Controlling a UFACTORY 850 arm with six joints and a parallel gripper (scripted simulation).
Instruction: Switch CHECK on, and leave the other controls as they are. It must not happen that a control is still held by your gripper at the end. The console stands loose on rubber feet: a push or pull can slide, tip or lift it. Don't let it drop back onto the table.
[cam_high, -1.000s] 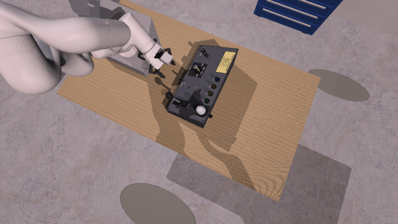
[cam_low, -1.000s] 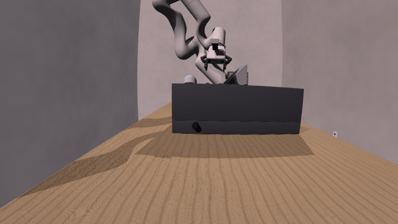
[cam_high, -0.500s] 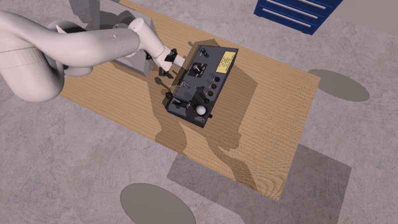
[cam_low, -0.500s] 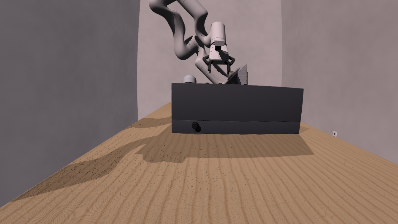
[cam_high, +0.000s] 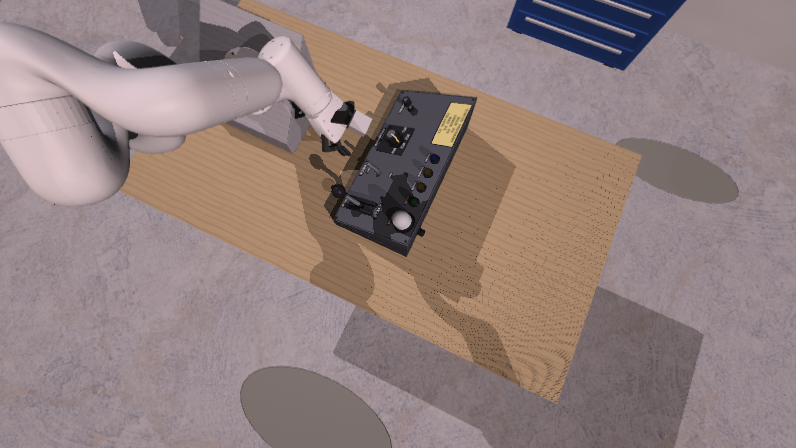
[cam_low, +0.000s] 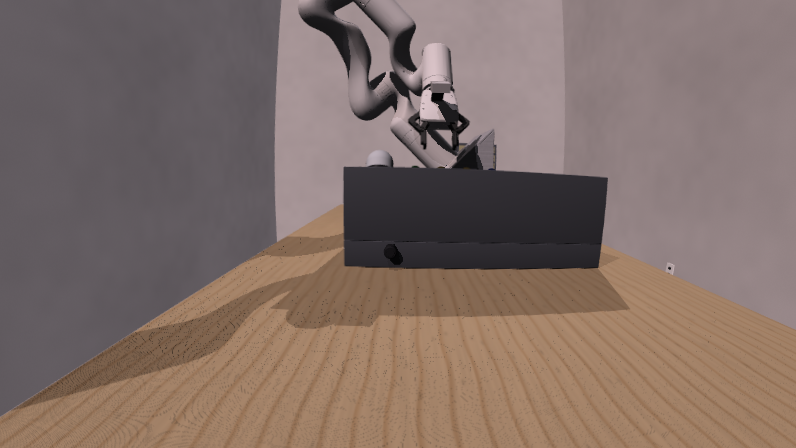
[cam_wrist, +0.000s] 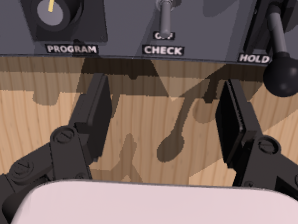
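The check toggle lies 14 cm below my hand and 6 cm ahead of it. From my hand the other things lie so: black-knobbed lever (12 cm to the right, 12 cm below, 4 cm ahead); dark console (15 cm below, 10 cm ahead, 6 cm to the left); rotary selector (13 cm below, 12 cm to the left, 7 cm ahead).
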